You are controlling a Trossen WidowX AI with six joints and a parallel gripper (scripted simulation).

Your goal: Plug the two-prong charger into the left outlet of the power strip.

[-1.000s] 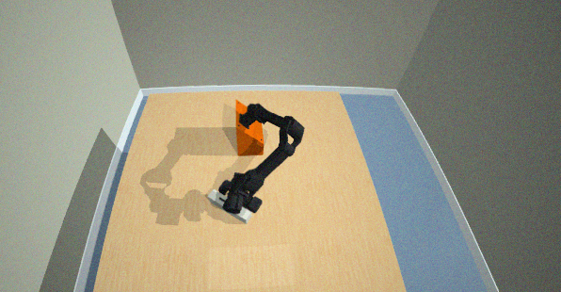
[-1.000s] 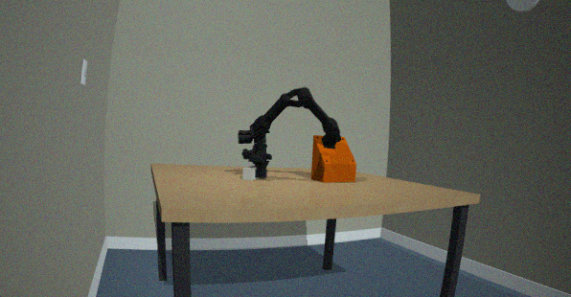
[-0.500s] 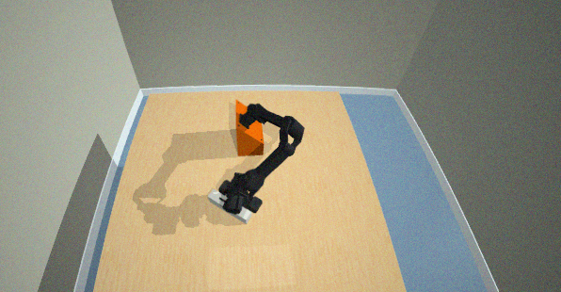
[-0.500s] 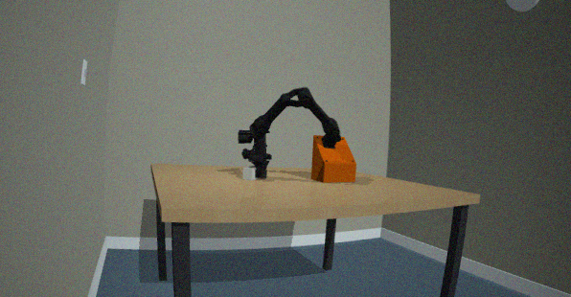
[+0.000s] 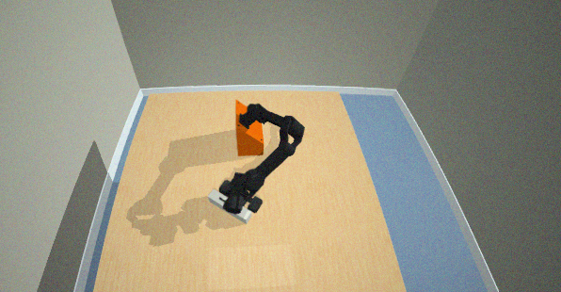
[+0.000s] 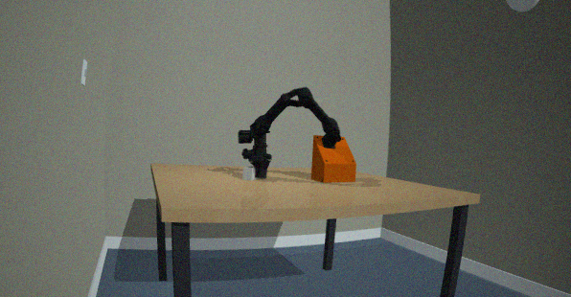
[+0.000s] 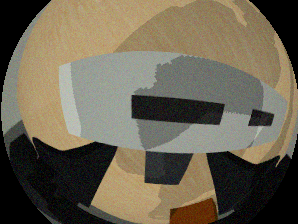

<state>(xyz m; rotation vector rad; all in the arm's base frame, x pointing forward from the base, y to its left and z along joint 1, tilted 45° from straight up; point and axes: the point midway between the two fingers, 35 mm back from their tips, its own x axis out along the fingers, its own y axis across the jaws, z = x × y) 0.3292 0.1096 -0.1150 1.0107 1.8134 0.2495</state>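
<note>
The dark block lies 1 cm ahead of my gripper tip, 1 cm to the right of it and 1 cm above it.
</note>
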